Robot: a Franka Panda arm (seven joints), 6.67 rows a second.
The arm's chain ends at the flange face. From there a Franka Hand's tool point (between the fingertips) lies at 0.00 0.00 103.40 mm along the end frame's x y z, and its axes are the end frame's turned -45 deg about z.
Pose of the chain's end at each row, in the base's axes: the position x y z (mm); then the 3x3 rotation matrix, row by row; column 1 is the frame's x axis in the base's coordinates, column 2 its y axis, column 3 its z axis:
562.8 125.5 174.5; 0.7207 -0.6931 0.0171; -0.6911 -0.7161 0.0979; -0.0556 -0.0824 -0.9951
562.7 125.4 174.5; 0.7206 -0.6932 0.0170; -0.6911 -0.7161 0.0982; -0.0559 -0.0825 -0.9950
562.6 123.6 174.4; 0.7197 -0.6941 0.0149; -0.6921 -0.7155 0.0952; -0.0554 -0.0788 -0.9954
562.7 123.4 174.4; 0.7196 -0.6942 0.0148; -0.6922 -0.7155 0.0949; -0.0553 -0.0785 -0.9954
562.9 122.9 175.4; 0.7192 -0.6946 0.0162; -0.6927 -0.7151 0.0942; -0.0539 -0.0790 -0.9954
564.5 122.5 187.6; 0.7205 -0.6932 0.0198; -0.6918 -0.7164 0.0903; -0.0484 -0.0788 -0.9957
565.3 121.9 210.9; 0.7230 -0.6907 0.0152; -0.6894 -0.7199 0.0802; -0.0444 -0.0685 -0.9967
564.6 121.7 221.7; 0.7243 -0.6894 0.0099; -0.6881 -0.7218 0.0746; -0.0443 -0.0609 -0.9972
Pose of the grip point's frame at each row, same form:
564.6 135.6 71.6; 0.9997 0.0195 0.0171; 0.0177 -0.9950 0.0979; 0.0190 -0.0976 -0.9951
564.5 135.6 71.6; 0.9997 0.0194 0.0170; 0.0177 -0.9950 0.0982; 0.0188 -0.0979 -0.9950
564.1 133.4 71.5; 0.9997 0.0181 0.0149; 0.0165 -0.9953 0.0952; 0.0165 -0.0949 -0.9954
564.2 133.2 71.5; 0.9997 0.0180 0.0148; 0.0165 -0.9954 0.0949; 0.0164 -0.0946 -0.9954
564.6 132.6 72.5; 0.9997 0.0174 0.0162; 0.0158 -0.9955 0.0942; 0.0177 -0.0940 -0.9954
566.5 131.8 84.6; 0.9996 0.0193 0.0198; 0.0174 -0.9957 0.0903; 0.0215 -0.0899 -0.9957
566.9 130.2 107.8; 0.9996 0.0228 0.0152; 0.0216 -0.9965 0.0802; 0.0170 -0.0798 -0.9967
565.6 129.4 118.6; 0.9996 0.0247 0.0099; 0.0238 -0.9969 0.0746; 0.0117 -0.0744 -0.9972

